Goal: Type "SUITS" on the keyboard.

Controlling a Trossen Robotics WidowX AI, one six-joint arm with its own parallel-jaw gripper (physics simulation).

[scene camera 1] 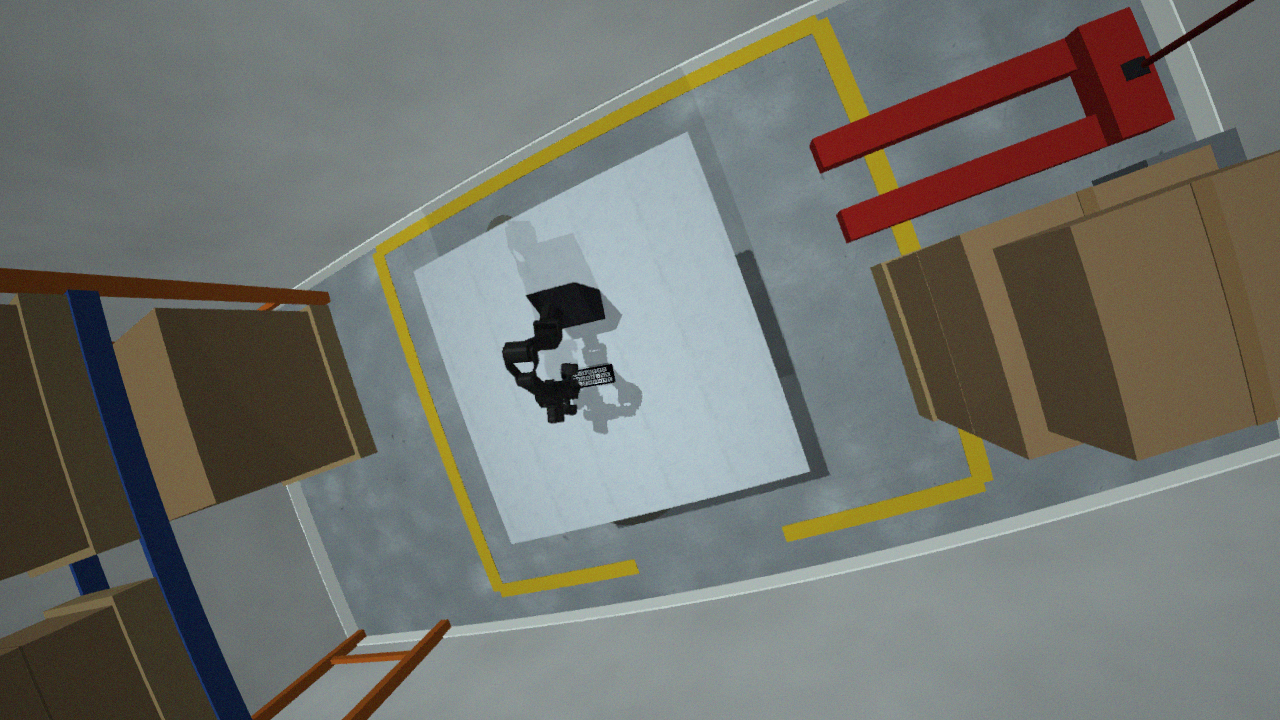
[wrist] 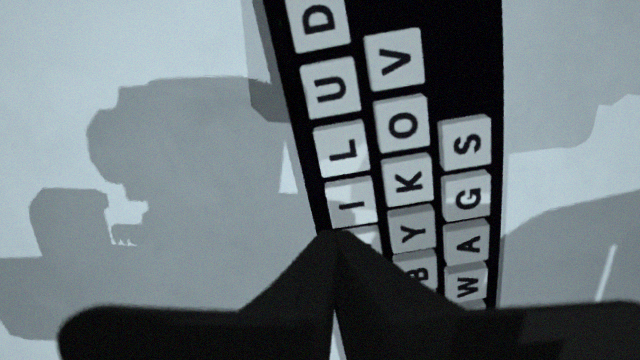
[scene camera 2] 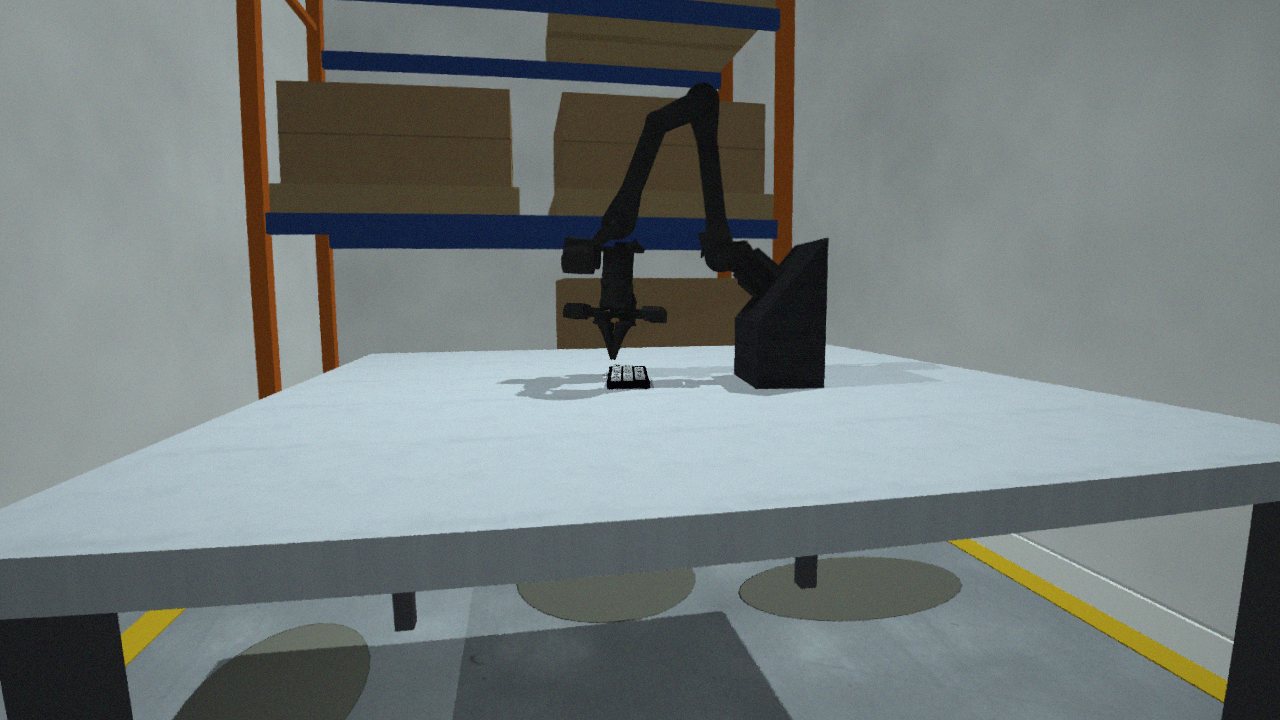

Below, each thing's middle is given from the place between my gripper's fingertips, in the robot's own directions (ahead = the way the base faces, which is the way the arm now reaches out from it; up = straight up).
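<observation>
I find the I key [wrist: 351,201] 20 mm below my hand and 10 mm behind it. The black keyboard [scene camera 2: 614,381] is 30 mm below my hand, and it is also 20 mm behind it and 30 mm to the left of it. Counted from my hand, the L key [wrist: 341,148] is 20 mm below, 10 mm behind and 20 mm to the right, while the O key [wrist: 402,123] is 20 mm below, 20 mm to the right and 30 mm behind.
</observation>
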